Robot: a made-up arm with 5 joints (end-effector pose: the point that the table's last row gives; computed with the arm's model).
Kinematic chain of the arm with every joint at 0, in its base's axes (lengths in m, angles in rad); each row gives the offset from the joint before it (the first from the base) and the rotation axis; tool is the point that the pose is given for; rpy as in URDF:
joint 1: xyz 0 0 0.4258 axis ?
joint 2: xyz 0 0 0 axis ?
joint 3: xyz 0.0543 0 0.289 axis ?
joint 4: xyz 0.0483 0 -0.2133 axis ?
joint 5: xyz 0.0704 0 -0.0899 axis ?
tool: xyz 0 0 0 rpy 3.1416 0 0
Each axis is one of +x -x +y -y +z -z.
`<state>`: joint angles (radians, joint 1 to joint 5).
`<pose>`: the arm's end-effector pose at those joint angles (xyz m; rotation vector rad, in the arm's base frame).
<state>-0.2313 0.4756 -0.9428 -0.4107 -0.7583</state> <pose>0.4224 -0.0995 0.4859 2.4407 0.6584 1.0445</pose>
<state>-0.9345 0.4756 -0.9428 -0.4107 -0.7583</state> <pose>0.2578 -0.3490 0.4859 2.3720 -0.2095 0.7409</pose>
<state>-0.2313 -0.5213 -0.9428 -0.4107 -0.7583</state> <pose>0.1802 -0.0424 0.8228 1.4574 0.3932 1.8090</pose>
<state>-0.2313 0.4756 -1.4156 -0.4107 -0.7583</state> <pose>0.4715 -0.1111 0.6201 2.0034 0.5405 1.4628</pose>
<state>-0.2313 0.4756 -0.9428 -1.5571 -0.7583</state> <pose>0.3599 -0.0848 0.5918 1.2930 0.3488 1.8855</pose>
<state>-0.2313 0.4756 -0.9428 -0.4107 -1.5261</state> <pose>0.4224 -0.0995 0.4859 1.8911 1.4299 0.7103</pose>
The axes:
joint 1: +z
joint 2: +y
joint 3: +y
joint 4: +y
joint 5: -z

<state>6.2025 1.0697 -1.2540 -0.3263 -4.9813</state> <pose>0.4699 -0.0380 0.2721 -2.1479 1.7774 -0.5962</pose>
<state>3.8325 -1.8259 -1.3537 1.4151 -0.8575</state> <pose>0.2120 0.1753 0.7031 0.9638 -0.9856 -0.1394</pose>
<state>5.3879 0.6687 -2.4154 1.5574 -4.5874</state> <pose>0.3185 -0.3975 0.6287 -0.8307 2.9412 -0.2672</pose>
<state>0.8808 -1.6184 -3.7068 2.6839 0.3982</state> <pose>-0.2906 -0.3522 0.4167 -0.5623 -0.1384 -1.8185</pose>
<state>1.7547 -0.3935 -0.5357 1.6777 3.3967</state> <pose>-0.0237 0.1273 0.5108 1.7770 -1.9082 0.8645</pose>
